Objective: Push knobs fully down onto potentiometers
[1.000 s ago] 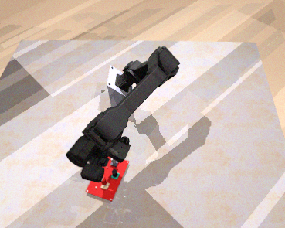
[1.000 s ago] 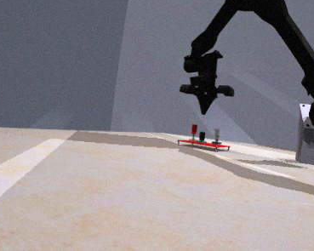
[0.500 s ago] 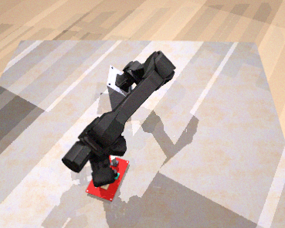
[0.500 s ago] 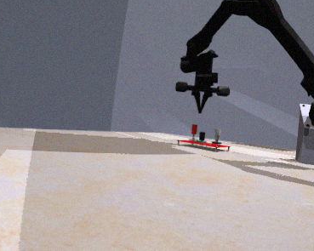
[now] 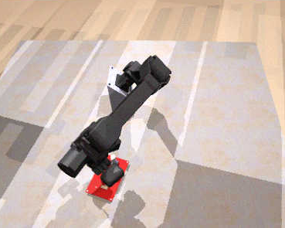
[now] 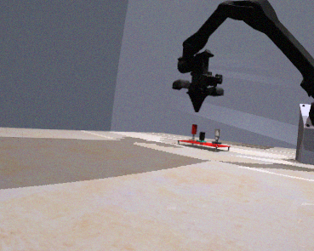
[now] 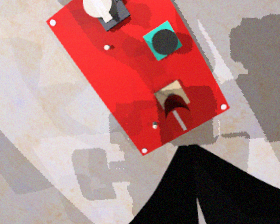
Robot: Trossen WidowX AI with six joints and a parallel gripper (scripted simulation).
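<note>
Now: gripper tip 6 cm above the red knob. Also, from my gripper tip: grey knob: 8 cm behind, 2 cm to the left, 7 cm below.
</note>
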